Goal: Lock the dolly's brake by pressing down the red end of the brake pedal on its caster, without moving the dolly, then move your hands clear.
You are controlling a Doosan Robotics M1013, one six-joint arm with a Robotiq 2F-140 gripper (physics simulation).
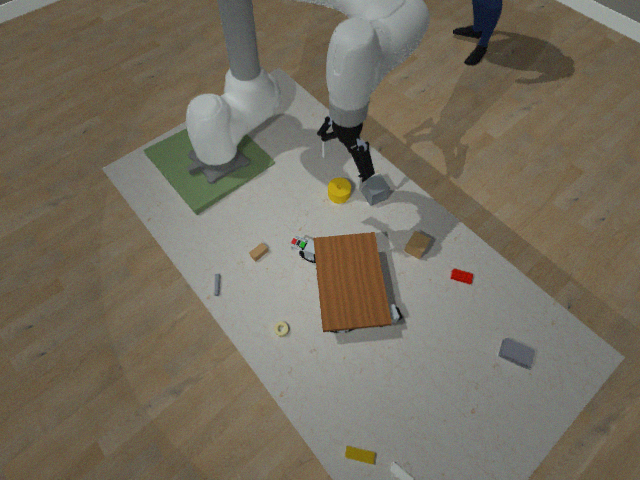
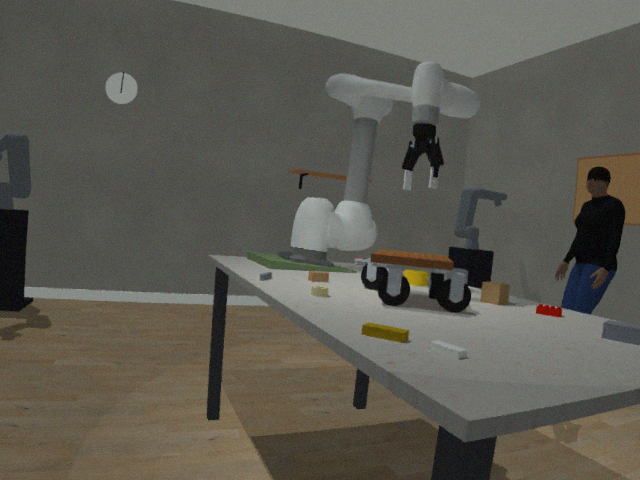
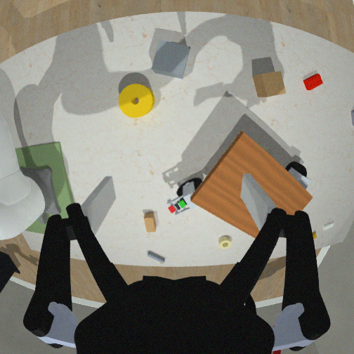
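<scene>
The dolly stands upright on its casters on the table, with a wooden deck. The brake pedal sticks out from one corner caster on the side toward the arm's base. Its red end is the outer one, and its green part lies nearer the deck. The pedal's tilt is too small to tell. My gripper is open and empty, pointing down high above the table, well apart from the dolly and pedal.
A yellow cylinder and a grey block stand toward the arm from the dolly. A small orange block lies near the pedal. A brown block stands beside the dolly.
</scene>
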